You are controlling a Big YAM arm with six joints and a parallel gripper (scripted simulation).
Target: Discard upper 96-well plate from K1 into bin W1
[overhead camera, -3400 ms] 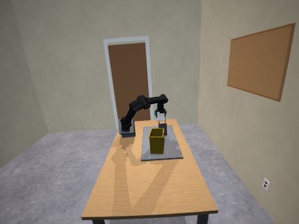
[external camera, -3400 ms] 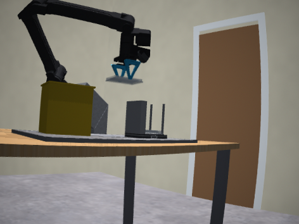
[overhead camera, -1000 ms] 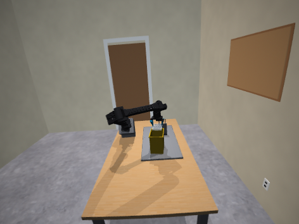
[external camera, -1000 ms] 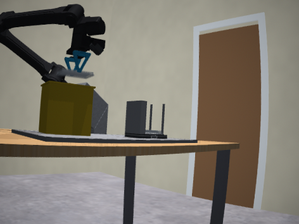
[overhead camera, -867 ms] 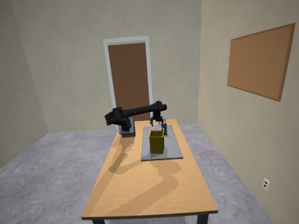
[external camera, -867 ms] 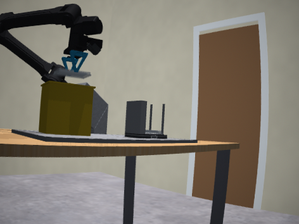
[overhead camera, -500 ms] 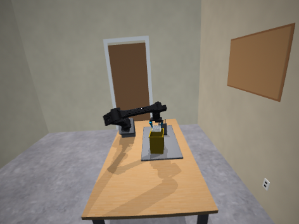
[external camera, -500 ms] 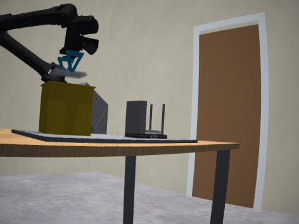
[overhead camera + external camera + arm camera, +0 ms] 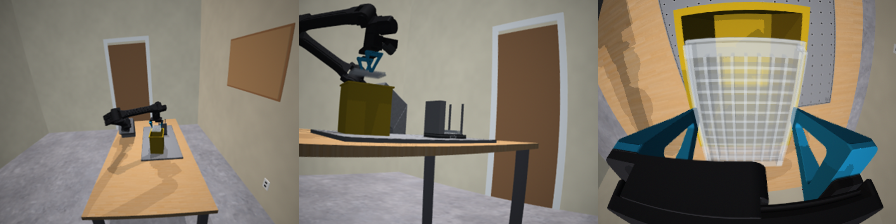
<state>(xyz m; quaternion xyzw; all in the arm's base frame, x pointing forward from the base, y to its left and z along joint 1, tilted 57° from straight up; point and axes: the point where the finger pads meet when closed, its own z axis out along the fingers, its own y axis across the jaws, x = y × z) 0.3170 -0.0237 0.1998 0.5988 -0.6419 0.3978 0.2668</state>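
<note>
Now: hand 14 cm above the bin.
</note>
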